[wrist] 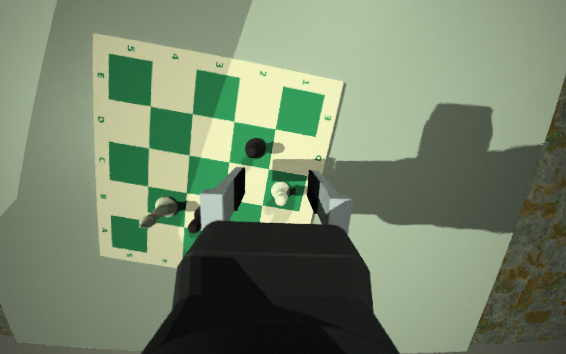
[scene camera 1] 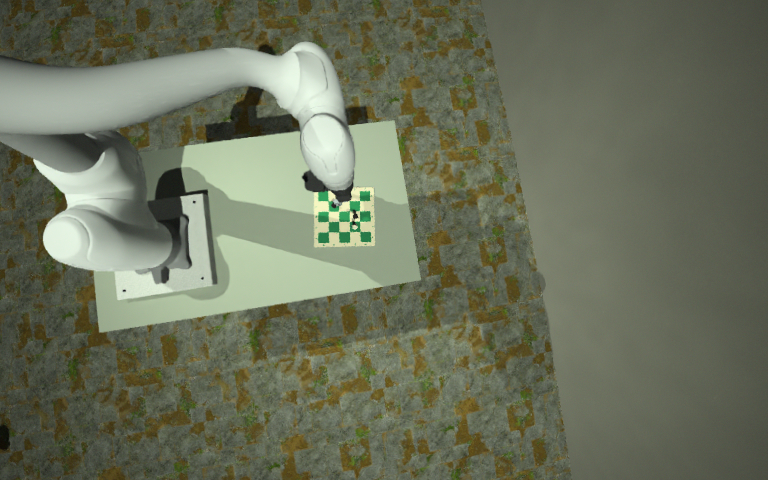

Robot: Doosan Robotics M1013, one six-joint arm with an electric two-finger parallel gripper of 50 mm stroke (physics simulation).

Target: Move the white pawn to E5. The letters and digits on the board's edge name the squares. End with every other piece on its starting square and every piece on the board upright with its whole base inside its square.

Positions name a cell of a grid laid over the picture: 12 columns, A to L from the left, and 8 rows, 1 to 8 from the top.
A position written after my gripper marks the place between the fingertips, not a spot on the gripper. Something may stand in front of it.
I see my gripper (wrist: F5) and a chessboard (scene camera 1: F4).
The chessboard shows as well in the wrist view (wrist: D3).
